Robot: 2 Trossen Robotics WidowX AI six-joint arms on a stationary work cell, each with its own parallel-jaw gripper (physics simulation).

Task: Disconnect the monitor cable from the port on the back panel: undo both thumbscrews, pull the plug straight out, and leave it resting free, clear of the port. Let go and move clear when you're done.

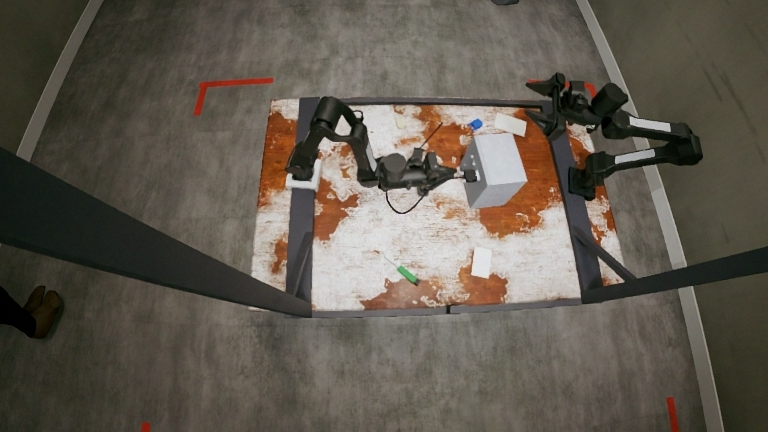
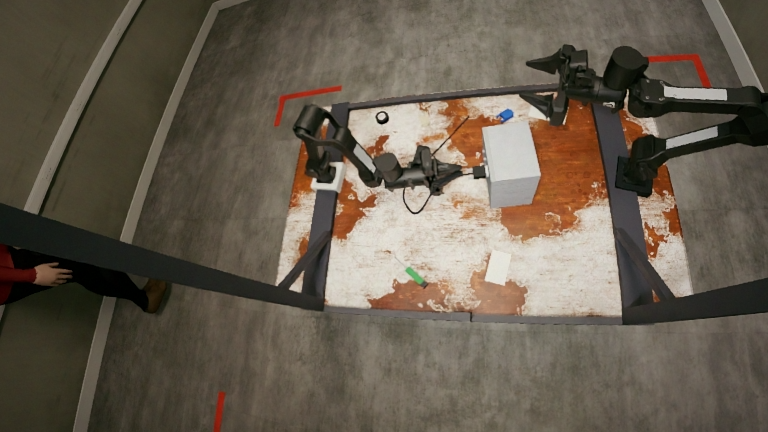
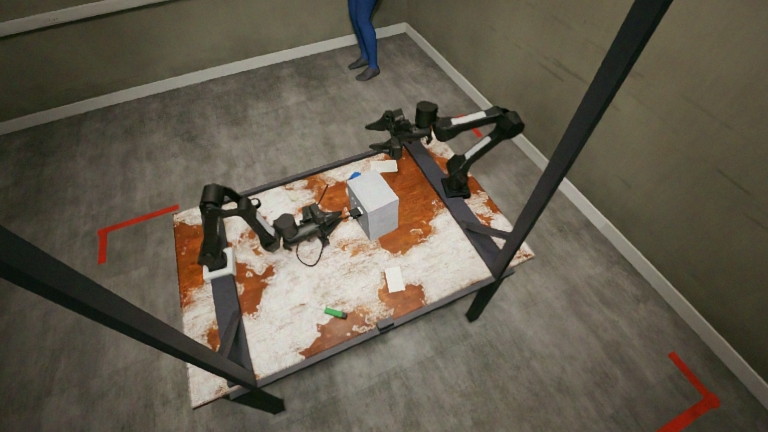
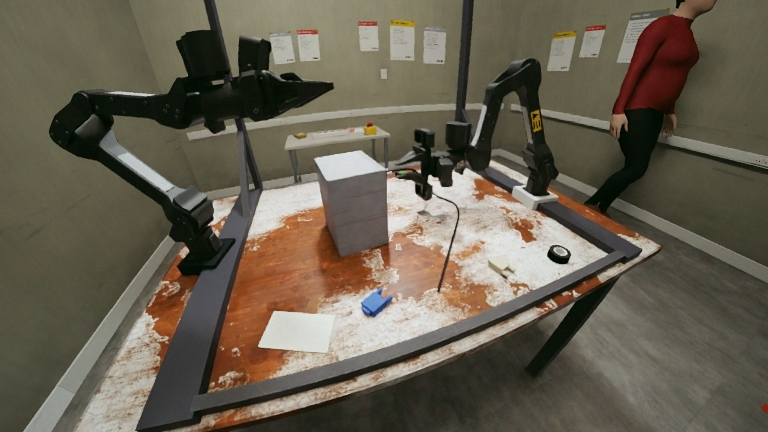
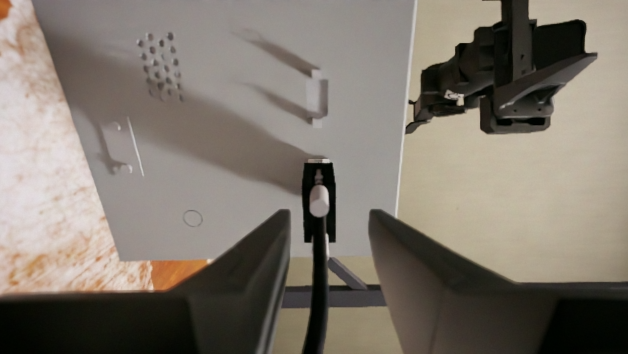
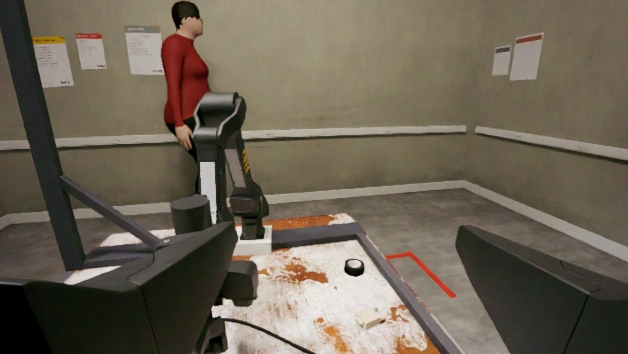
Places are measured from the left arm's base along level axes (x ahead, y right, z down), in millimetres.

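Pixels of known places: left gripper, fingertip midpoint: (image 1: pixel 455 173) (image 2: pixel 462 169) (image 3: pixel 342 215) (image 4: pixel 395 171) (image 5: pixel 329 220); right gripper, fingertip midpoint: (image 1: pixel 525 97) (image 2: pixel 522 78) (image 3: pixel 366 136) (image 4: pixel 329 86) (image 6: pixel 345 234); left arm's base, origin of the base link: (image 1: pixel 303 172) (image 2: pixel 326 174) (image 3: pixel 217 262) (image 4: pixel 535 191) (image 6: pixel 252 234); right arm's base, origin of the base link: (image 1: pixel 582 182) (image 2: pixel 635 174) (image 3: pixel 455 186) (image 4: pixel 206 251).
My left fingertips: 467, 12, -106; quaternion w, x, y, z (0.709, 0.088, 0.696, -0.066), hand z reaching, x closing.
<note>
Ahead of a thing's pixels: the offset from my left fingertips to its top centre, as dx, dy, dz. "*": to the spot under its first point.
The grey box @[+118, -39, -47] (image 1: pixel 502 161) (image 2: pixel 512 155) (image 3: pixel 382 206) (image 4: pixel 354 206) stands upright on the table. The black plug @[+28, +7, -5] (image 1: pixel 470 175) (image 2: pixel 479 172) (image 3: pixel 356 213) (image 5: pixel 308 200) is at the port on its back panel @[* +51, -76, +50] (image 5: pixel 225 50). A pale thumbscrew @[+36, -8, +0] (image 5: pixel 319 201) sticks out from the plug; the lower thumbscrew is mostly hidden behind the black cable (image 5: pixel 318 280) (image 4: pixel 455 231). My left gripper (image 1: pixel 456 171) (image 2: pixel 460 170) (image 3: pixel 340 215) (image 5: pixel 329 220) is part-open, its fingertips just short of the plug, one on each side, gripping nothing. My right gripper (image 1: pixel 527 98) (image 2: pixel 523 80) (image 3: pixel 368 136) (image 6: pixel 345 234) is wide open and empty, high behind the box.
A green screwdriver @[-129, +269, +122] (image 1: pixel 407 275) (image 3: pixel 335 312) and a white card @[+118, +223, +138] (image 1: pixel 481 262) lie near the front. A blue piece @[+106, -277, +124] (image 2: pixel 504 115) (image 4: pixel 376 302), another card @[+243, -303, +138] (image 4: pixel 298 331), a cream piece @[-166, -252, +124] (image 4: pixel 500 265) and a black tape roll @[-321, -261, +121] (image 4: pixel 559 254) lie toward the far edge.
</note>
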